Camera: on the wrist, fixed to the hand. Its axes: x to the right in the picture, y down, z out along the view.
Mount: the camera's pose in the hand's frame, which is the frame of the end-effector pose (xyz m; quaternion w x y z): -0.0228 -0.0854 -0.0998 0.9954 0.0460 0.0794 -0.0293
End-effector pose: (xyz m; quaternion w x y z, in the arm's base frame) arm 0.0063 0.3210 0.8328 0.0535 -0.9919 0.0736 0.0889
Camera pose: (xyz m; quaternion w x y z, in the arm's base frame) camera 0.0142 0.3962 0.9426 0.0956 -0.9940 0.0525 0.0048
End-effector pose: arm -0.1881 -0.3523 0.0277 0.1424 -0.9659 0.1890 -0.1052
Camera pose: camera -0.2058 -0.2909 0.1447 0.1681 -0.9520 0.1663 -0.1943
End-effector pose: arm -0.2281 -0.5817 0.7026 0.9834 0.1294 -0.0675 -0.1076
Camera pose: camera -0.2507 -0.6331 0.5817 0.9751 0.1846 0.0097 -0.1225
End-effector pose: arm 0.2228 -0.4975 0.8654 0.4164 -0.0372 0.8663 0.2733
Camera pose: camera 0.1926 -0.6240 0.8948 0.3554 -0.0650 0.9068 0.2170
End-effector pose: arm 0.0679 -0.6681 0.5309 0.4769 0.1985 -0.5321 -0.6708
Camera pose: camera 0.1192 -0.7029 0.4128 0.4882 0.2884 -0.5168 -0.6414
